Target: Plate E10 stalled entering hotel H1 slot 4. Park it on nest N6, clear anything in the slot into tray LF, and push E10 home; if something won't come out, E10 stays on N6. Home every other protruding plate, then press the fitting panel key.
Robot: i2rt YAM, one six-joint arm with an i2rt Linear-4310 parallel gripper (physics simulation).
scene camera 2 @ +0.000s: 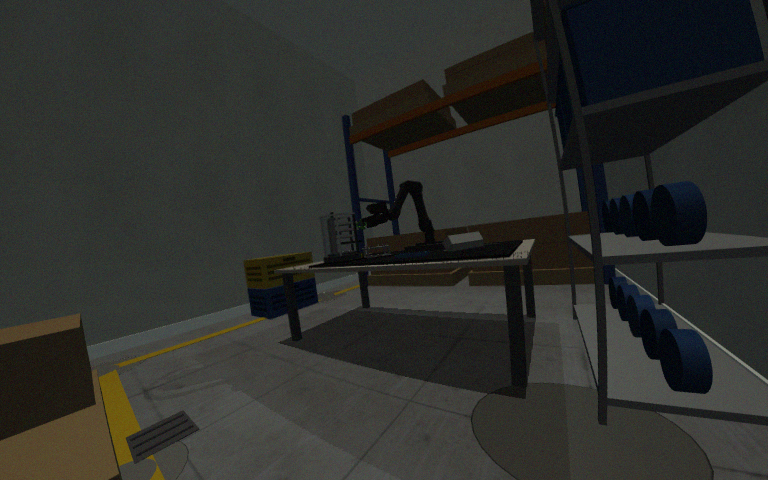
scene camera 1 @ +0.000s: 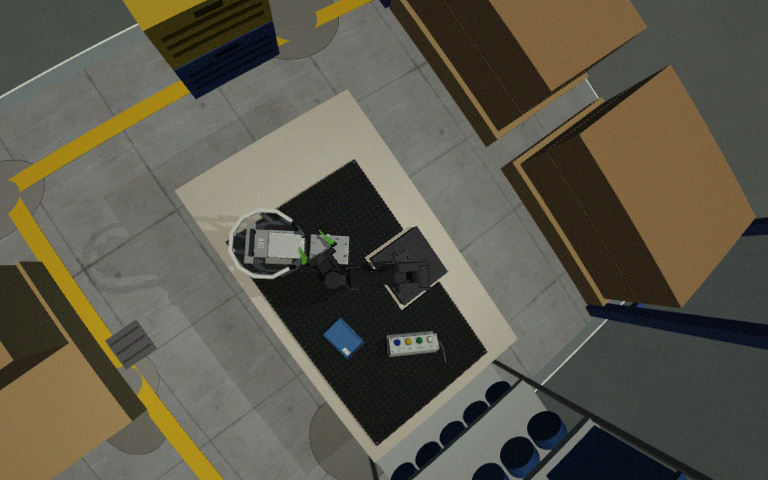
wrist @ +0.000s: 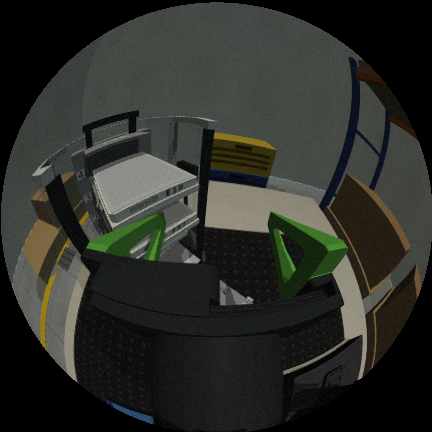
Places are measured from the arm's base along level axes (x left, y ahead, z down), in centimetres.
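Where they show: gripper, fingertip midpoint: [scene camera 2: 360, 225] [scene camera 1: 308, 237] [wrist: 216, 217]; arm's base at its link origin: [scene camera 2: 430, 243].
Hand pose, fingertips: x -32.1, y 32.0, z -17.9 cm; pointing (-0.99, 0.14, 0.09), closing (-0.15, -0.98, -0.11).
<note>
Things, the pixels of their top centre, and the offset from my fingertips. Level surfaces: height alone.
- Plate E10 at its top centre: [wrist: 130, 170] [scene camera 1: 280, 245] dx -1.9, dy +9.9, dz -2.5 cm
- round hotel at its top centre: [wrist: 118, 112] [scene camera 1: 264, 242] [scene camera 2: 338, 212] dx -4.5, dy +13.5, dz -9.3 cm
- plate at its top centre: [wrist: 136, 201] dx -1.8, dy +9.6, dz +1.5 cm
- grey nest at its top centre: [wrist: 233, 328] [scene camera 1: 329, 249] [scene camera 2: 375, 244] dx +7.0, dy -5.3, dz +14.0 cm
- key panel at its top centre: [scene camera 1: 415, 347] [scene camera 2: 462, 233] dx +61.8, dy -17.6, dz +13.2 cm
- blue tray-like item at its top centre: [scene camera 1: 344, 338] [scene camera 2: 412, 253] dx +44.2, dy +7.4, dz +19.9 cm
- black mat at its surface level: dz +21.6 cm
Plate E10 [scene camera 1: 283, 245] [wrist: 145, 180], pale and labelled on its front edge, is at the top level of the round hotel [scene camera 1: 231, 246] [scene camera 2: 334, 234] [wrist: 204, 185], beside the number 4, and sticks out at the front. Another plate [wrist: 176, 218] shows below it. The inside of slot 4 is hidden. My gripper [scene camera 1: 310, 239] [scene camera 2: 360, 225] [wrist: 216, 217] is open and empty, in front of the hotel and to the right of E10 in the wrist view. The grey nest [scene camera 1: 342, 246] [wrist: 229, 294] lies below it. The key panel [scene camera 1: 412, 351] [scene camera 2: 464, 241] has blue, yellow, green and white keys.
A blue tray-like item [scene camera 1: 342, 337] [wrist: 131, 414] with a white label lies on the black mat [scene camera 1: 385, 390]; its name is unreadable. A dark, pale-rimmed slab [scene camera 1: 416, 243] [wrist: 310, 387] lies by the arm base. Dark upright posts and a clear curved wall surround the hotel's plates.
</note>
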